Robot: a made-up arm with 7 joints. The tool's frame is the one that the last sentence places.
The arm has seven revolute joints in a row. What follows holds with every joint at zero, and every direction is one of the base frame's.
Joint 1 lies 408.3 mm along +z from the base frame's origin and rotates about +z.
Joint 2 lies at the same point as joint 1 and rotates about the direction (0, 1, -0.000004).
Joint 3 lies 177 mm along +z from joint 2 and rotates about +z.
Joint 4 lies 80.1 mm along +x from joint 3 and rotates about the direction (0, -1, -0.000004).
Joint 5 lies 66.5 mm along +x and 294 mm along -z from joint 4 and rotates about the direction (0, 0.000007, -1).
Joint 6 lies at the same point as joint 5 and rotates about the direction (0, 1, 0.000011).
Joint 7 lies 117.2 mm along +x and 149.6 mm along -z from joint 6 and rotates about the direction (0, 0.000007, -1).
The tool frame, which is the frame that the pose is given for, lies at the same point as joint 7; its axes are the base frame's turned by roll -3.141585, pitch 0 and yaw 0 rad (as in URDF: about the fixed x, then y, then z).
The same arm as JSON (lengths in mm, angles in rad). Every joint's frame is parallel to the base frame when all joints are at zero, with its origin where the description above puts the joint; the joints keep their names.
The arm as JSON. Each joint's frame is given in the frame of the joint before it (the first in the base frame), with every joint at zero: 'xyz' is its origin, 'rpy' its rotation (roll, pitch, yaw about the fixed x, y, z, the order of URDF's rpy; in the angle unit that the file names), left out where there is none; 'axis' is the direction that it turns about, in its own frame. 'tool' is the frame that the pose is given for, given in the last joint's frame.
{
  "units": {
    "length": "mm",
    "angle": "rad"
  },
  "joints": [
    {
      "name": "joint 1",
      "type": "revolute",
      "origin": {
        "xyz": [
          0.0,
          0.0,
          408.3
        ]
      },
      "axis": [
        0.0,
        0.0,
        1.0
      ]
    },
    {
      "name": "joint 2",
      "type": "revolute",
      "origin": {
        "xyz": [
          0.0,
          0.0,
          0.0
        ]
      },
      "axis": [
        0.0,
        1.0,
        0.0
      ]
    },
    {
      "name": "joint 3",
      "type": "revolute",
      "origin": {
        "xyz": [
          0.0,
          0.0,
          177.0
        ]
      },
      "axis": [
        0.0,
        0.0,
        1.0
      ]
    },
    {
      "name": "joint 4",
      "type": "revolute",
      "origin": {
        "xyz": [
          80.1,
          0.0,
          0.0
        ]
      },
      "axis": [
        0.0,
        -1.0,
        0.0
      ]
    },
    {
      "name": "joint 5",
      "type": "revolute",
      "origin": {
        "xyz": [
          66.5,
          0.0,
          -294.0
        ]
      },
      "axis": [
        0.0,
        0.0,
        -1.0
      ]
    },
    {
      "name": "joint 6",
      "type": "revolute",
      "origin": {
        "xyz": [
          0.0,
          0.0,
          0.0
        ]
      },
      "axis": [
        0.0,
        1.0,
        0.0
      ]
    },
    {
      "name": "joint 7",
      "type": "revolute",
      "origin": {
        "xyz": [
          117.2,
          0.0,
          -149.6
        ]
      },
      "axis": [
        0.0,
        0.0,
        -1.0
      ]
    }
  ],
  "tool": {
    "origin": {
      "xyz": [
        0.0,
        0.0,
        0.0
      ],
      "rpy": [
        -3.1416,
        0.0,
        0.0
      ]
    }
  }
}

